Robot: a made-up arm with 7 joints. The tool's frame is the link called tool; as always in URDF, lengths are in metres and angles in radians. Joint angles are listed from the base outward.
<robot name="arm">
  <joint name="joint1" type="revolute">
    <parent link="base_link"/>
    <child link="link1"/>
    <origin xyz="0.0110 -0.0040 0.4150"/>
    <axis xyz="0 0 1"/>
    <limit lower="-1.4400" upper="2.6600"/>
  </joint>
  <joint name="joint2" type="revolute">
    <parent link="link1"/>
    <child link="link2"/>
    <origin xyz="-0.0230 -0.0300 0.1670" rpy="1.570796 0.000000 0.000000"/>
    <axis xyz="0 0 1"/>
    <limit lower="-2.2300" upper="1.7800"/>
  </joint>
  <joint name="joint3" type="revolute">
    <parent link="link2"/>
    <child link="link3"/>
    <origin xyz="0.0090 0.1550 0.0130" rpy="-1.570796 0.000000 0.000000"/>
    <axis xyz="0 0 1"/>
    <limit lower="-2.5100" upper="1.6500"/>
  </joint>
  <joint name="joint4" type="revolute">
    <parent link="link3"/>
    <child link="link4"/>
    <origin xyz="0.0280 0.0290 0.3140" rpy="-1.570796 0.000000 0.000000"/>
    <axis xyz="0 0 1"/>
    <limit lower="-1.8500" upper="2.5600"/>
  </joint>
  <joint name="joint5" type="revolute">
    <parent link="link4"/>
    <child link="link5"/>
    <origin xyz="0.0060 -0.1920 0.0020" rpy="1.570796 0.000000 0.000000"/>
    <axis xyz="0 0 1"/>
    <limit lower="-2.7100" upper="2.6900"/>
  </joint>
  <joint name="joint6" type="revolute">
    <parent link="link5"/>
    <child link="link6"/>
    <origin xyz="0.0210 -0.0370 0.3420" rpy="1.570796 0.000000 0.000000"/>
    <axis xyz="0 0 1"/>
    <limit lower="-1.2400" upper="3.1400"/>
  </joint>
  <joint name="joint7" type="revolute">
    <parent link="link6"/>
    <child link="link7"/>
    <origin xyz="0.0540 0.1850 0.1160" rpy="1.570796 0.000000 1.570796"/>
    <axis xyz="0 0 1"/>
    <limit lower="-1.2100" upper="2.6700"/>
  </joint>
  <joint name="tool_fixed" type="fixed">
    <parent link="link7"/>
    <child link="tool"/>
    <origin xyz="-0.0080 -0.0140 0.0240" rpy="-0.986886 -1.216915 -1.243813"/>
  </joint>
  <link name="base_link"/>
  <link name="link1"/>
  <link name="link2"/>
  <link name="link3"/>
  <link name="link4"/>
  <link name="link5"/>
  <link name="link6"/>
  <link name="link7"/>
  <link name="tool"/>
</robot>
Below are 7 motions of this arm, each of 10 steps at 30 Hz.
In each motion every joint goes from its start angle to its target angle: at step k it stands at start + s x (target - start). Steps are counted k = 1, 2, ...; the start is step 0. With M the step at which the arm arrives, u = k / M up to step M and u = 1 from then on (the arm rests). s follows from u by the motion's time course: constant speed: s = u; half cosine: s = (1 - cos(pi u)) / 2; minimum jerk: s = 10 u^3 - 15 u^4 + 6 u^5.
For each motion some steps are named. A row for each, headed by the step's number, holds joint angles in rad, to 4 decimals.
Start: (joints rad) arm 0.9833 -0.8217 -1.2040 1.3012 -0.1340 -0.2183 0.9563
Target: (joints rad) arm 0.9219 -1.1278 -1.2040 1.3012 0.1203 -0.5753 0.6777
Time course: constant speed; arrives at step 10
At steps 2, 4, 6, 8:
2: 0.9710 -0.8829 -1.2040 1.3012 -0.0831 -0.2897 0.9006
4: 0.9587 -0.9441 -1.2040 1.3012 -0.0323 -0.3611 0.8449
6: 0.9465 -1.0054 -1.2040 1.3012 0.0186 -0.4325 0.7891
8: 0.9342 -1.0666 -1.2040 1.3012 0.0694 -0.5039 0.7334

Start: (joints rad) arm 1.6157 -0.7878 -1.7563 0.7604 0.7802 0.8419 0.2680
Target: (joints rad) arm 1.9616 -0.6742 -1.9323 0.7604 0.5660 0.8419 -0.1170
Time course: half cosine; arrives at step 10
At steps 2, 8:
2: 1.6487 -0.7770 -1.7731 0.7604 0.7597 0.8419 0.2312
8: 1.9286 -0.6850 -1.9155 0.7604 0.5865 0.8419 -0.0802

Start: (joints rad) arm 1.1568 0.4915 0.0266 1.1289 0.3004 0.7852 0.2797
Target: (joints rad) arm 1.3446 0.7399 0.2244 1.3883 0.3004 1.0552 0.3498
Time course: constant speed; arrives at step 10
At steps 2, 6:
2: 1.1944 0.5412 0.0662 1.1808 0.3004 0.8392 0.2937
6: 1.2695 0.6405 0.1453 1.2845 0.3004 0.9472 0.3218

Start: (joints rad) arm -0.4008 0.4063 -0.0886 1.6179 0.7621 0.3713 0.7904
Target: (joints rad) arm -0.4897 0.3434 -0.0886 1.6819 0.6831 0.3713 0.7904
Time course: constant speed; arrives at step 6
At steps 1, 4, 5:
1: -0.4156 0.3958 -0.0886 1.6286 0.7489 0.3713 0.7904
4: -0.4601 0.3644 -0.0886 1.6606 0.7094 0.3713 0.7904
5: -0.4749 0.3539 -0.0886 1.6712 0.6963 0.3713 0.7904

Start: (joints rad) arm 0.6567 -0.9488 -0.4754 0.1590 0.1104 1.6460 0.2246
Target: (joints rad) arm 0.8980 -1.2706 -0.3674 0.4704 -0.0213 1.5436 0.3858
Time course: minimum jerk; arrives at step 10
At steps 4, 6, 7, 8, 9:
4: 0.7333 -1.0510 -0.4411 0.2579 0.0686 1.6135 0.2758
6: 0.8214 -1.1684 -0.4017 0.3715 0.0205 1.5761 0.3346
7: 0.8586 -1.2181 -0.3850 0.4196 0.0002 1.5603 0.3595
8: 0.8840 -1.2520 -0.3737 0.4524 -0.0137 1.5495 0.3765
9: 0.8959 -1.2678 -0.3683 0.4677 -0.0202 1.5445 0.3844

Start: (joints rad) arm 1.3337 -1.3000 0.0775 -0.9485 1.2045 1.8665 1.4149
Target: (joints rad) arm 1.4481 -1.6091 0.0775 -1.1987 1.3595 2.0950 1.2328
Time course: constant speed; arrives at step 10
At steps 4, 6, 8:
4: 1.3795 -1.4236 0.0775 -1.0486 1.2665 1.9579 1.3421
6: 1.4023 -1.4855 0.0775 -1.0986 1.2975 2.0036 1.3056
8: 1.4252 -1.5473 0.0775 -1.1487 1.3285 2.0493 1.2692

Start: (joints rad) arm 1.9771 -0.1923 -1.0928 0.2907 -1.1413 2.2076 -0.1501
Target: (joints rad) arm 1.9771 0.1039 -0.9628 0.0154 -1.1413 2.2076 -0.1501
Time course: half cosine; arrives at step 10
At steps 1, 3, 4, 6, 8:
1: 1.9771 -0.1851 -1.0896 0.2840 -1.1413 2.2076 -0.1501
3: 1.9771 -0.1313 -1.0660 0.2340 -1.1413 2.2076 -0.1501
4: 1.9771 -0.0900 -1.0479 0.1956 -1.1413 2.2076 -0.1501
6: 1.9771 0.0016 -1.0077 0.1105 -1.1413 2.2076 -0.1501
8: 1.9771 0.0756 -0.9752 0.0417 -1.1413 2.2076 -0.1501

